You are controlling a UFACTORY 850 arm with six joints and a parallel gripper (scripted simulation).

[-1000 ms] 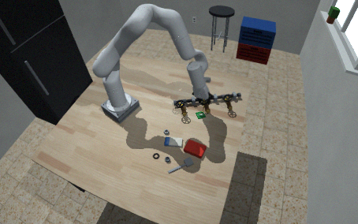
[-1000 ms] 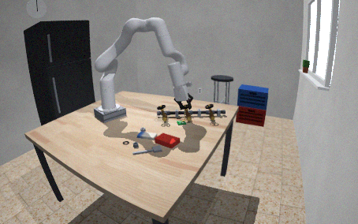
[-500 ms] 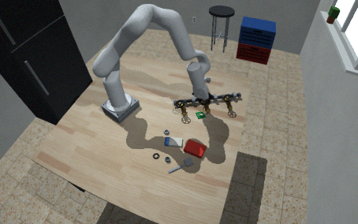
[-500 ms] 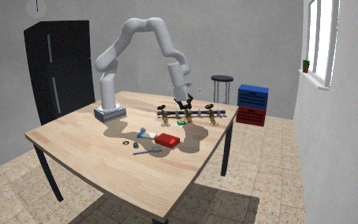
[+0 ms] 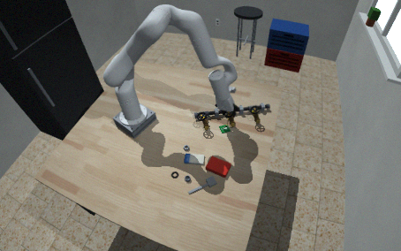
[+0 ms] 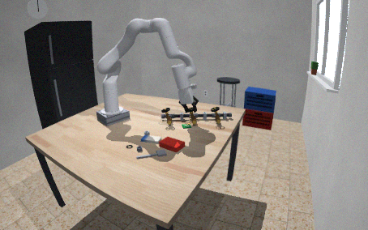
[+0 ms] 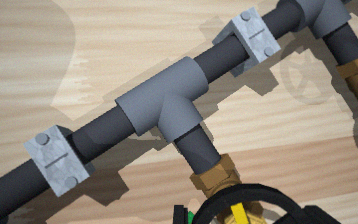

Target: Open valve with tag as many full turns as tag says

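My hand is 100 mm above the green tag, 50 mm to the left of it and 30 mm past it. Also, from my hand: grey scraper 440 mm to the right, 100 mm below, 60 mm behind; red box 330 mm to the right, 90 mm below, 10 mm behind; white block 300 mm to the right, 150 mm behind, 100 mm below.
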